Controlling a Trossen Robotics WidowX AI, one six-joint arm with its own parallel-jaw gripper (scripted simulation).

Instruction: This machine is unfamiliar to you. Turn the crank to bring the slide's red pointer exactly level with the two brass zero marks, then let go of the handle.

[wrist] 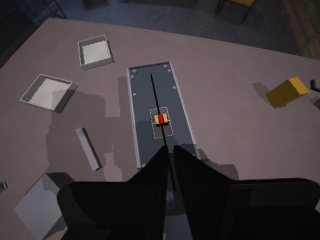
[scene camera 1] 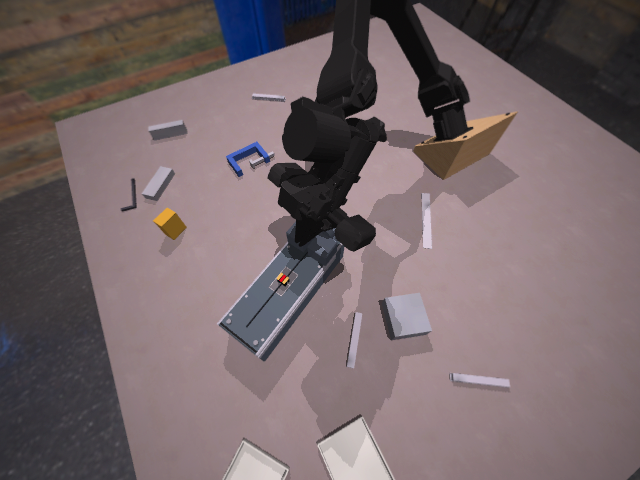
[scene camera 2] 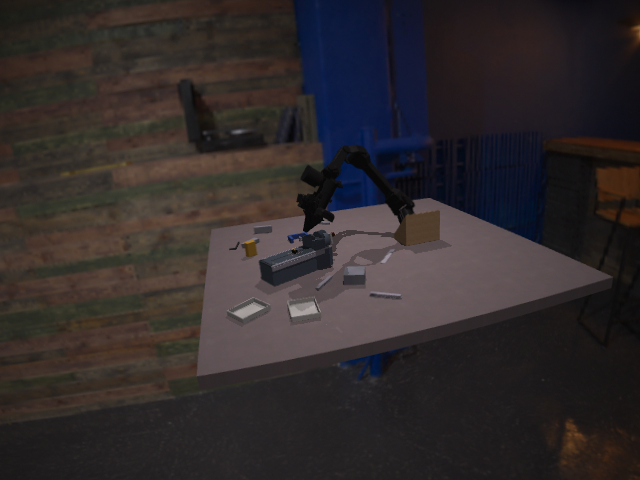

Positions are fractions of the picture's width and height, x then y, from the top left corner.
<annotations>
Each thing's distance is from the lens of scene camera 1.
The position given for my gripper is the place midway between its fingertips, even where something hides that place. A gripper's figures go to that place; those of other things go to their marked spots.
my gripper (scene camera 1: 0.47, 0.51): 0.51 m
crank machine (scene camera 1: 0.41, 0.67): 0.54 m
</annotations>
